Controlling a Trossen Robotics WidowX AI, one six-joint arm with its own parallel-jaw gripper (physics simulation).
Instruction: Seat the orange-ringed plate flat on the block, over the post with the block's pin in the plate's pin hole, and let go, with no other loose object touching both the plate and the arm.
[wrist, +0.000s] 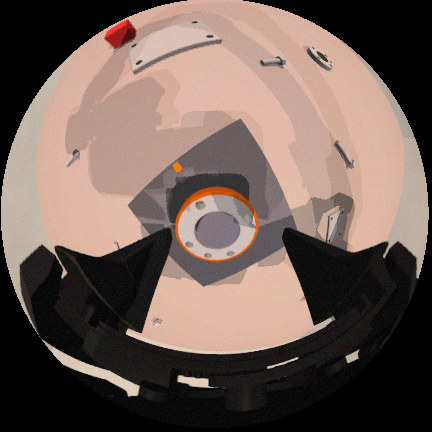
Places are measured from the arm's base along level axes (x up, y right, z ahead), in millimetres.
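Where they show: gripper, fingertip midpoint: (228, 233).
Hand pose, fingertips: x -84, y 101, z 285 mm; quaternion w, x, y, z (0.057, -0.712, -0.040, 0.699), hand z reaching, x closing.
Each offset is from my fingertips to the top centre of the thing. "spot": to the spot under its first point.
The orange-ringed plate {dy +0, dx +2, dz +9 mm} (186, 225), pale with an orange rim, is over the dark grey square block {dy +1, dx -2, dz +8 mm} (240, 150). A grey-violet round area shows in its large centre hole; I cannot tell whether this is the post's top. Several small holes surround it, and the upper-left one has a yellowish spot inside. Whether that is the pin, and whether the plate lies fully flat, is hard to tell. The orange rim shows thicker along the upper side. My gripper (228, 233) is open and empty, its black fingertips standing left and right of the plate with a gap on each side.
A red block (120, 34) and a pale plate with corner holes {spot: dy +203, dx -32, dz +84 mm} (175, 45) are at the upper left. A bolt {dy +195, dx -27, dz -30 mm} (272, 61) and a small ring plate (320, 57) are at the upper right. More bolts {dy +109, dx -27, dz -151 mm} (344, 154) {dy +60, dx -27, dz +242 mm} (73, 158) lie right and left. A small plate {dy +4, dx -37, dz -175 mm} (334, 226) is beyond the right finger.
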